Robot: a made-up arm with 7 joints. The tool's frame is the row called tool.
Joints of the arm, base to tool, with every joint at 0 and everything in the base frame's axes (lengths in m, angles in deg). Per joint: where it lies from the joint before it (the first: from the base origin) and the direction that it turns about. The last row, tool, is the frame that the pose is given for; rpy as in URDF.
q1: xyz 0 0 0.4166 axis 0 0 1
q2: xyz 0 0 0 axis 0 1 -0.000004
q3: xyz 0 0 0.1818 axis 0 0 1
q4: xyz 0.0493 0 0 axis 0 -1 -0.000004
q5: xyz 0.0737 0 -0.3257 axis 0 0.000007 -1
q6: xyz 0 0 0 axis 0 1 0.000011
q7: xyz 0.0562 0 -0.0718 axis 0 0.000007 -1
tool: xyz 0 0 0 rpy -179.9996 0 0
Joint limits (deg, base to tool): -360..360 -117.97..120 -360..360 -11..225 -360..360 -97..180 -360..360
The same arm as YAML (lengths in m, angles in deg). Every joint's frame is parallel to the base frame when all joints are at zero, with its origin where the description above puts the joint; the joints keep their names.
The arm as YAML. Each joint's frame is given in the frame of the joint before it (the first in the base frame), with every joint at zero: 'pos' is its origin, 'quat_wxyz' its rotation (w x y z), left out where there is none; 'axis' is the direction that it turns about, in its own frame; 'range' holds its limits. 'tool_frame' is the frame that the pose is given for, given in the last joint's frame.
length_unit: m
angle_unit: deg
joints:
  - joint: q1
    pos: [0.0, 0.0, 0.4166]
    axis: [0.0, 0.0, 1.0]
    range: [-360.0, 360.0]
  - joint: q2
    pos: [0.0, 0.0, 0.0]
    axis: [0.0, 1.0, 0.0]
    range: [-117.97, 120.0]
  - joint: q3
    pos: [0.0, 0.0, 0.1818]
    axis: [0.0, 0.0, 1.0]
    range: [-360.0, 360.0]
  - joint: q4
    pos: [0.0493, 0.0, 0.0]
    axis: [0.0, -1.0, 0.0]
    range: [-11.0, 225.0]
  - joint: q5
    pos: [0.0737, 0.0, -0.3257]
    axis: [0.0, 0.0, -1.0]
    range: [-360.0, 360.0]
  - joint: q6
    pos: [0.0, 0.0, 0.0]
    axis: [0.0, 1.0, 0.0]
    range: [-97.0, 180.0]
  - joint: q7
    pos: [0.0562, 0.0, -0.0718]
    axis: [0.0, 0.0, -1.0]
    range: [-360.0, 360.0]
tool_frame:
  pos: [0.0, 0.0, 0.0]
  quat_wxyz: [0.000003, -1.0, 0.0, 0.0]

